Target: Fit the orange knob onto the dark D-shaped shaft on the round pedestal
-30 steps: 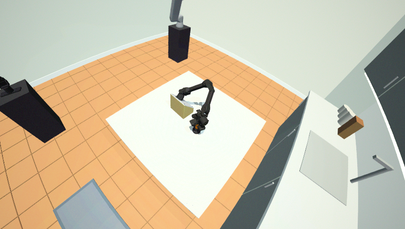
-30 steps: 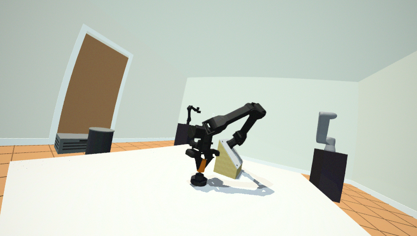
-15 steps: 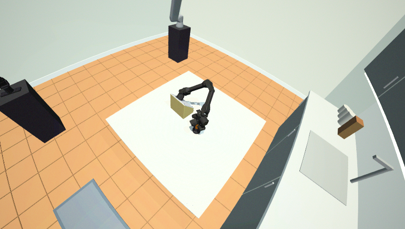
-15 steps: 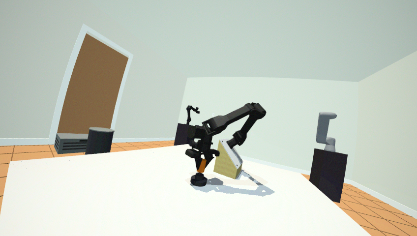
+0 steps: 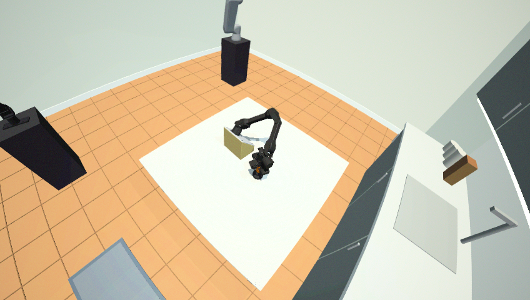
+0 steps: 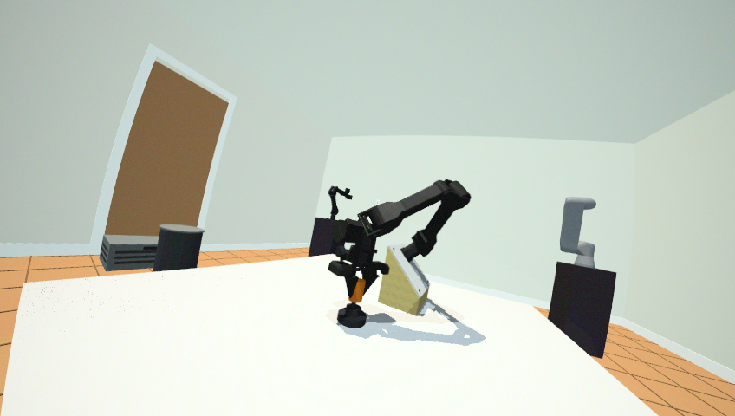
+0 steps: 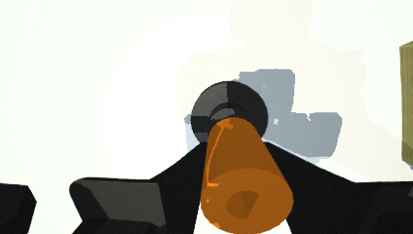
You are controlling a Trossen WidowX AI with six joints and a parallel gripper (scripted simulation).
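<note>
The orange knob lies 20 mm above my gripper tip. The rest, counted from my gripper tip: dark round pedestal (40 mm below).
</note>
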